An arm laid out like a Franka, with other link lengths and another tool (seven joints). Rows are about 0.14 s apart.
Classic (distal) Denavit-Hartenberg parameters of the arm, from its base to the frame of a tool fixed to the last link. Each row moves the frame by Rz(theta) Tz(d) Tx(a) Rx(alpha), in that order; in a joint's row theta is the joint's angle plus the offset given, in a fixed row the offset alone. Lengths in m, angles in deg.
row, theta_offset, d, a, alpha
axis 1, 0.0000, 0.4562, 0.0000, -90.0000
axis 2, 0.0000, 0.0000, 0.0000, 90.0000
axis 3, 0.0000, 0.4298, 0.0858, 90.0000
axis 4, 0.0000, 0.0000, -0.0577, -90.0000
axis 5, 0.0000, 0.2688, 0.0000, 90.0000
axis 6, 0.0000, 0.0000, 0.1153, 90.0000
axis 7, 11.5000, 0.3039, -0.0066, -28.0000
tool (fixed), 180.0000, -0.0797, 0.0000, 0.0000
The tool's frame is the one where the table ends.
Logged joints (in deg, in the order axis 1, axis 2, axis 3, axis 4, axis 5, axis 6, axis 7), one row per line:
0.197 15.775 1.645 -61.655 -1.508 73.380 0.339
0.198 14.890 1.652 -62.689 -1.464 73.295 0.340
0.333 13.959 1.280 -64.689 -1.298 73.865 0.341
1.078 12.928 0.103 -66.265 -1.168 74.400 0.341
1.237 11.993 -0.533 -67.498 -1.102 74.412 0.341
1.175 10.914 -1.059 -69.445 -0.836 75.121 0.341
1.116 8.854 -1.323 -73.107 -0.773 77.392 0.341
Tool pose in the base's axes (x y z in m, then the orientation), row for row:
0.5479 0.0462 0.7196 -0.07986 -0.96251 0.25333 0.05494
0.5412 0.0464 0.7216 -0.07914 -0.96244 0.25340 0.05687
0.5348 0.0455 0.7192 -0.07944 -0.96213 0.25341 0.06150
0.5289 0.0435 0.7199 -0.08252 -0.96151 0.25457 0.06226
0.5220 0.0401 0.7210 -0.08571 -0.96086 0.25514 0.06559
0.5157 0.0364 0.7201 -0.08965 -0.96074 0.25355 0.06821
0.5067 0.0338 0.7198 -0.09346 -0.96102 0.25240 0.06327
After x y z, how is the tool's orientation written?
As a quaternion, x y z w.
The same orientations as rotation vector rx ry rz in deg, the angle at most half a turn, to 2 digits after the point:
-13.89 -167.44 44.07
-13.75 -167.23 44.03
-13.77 -166.71 43.91
-14.29 -166.53 44.09
-14.82 -166.09 44.10
-15.47 -165.80 43.76
-16.18 -166.34 43.69

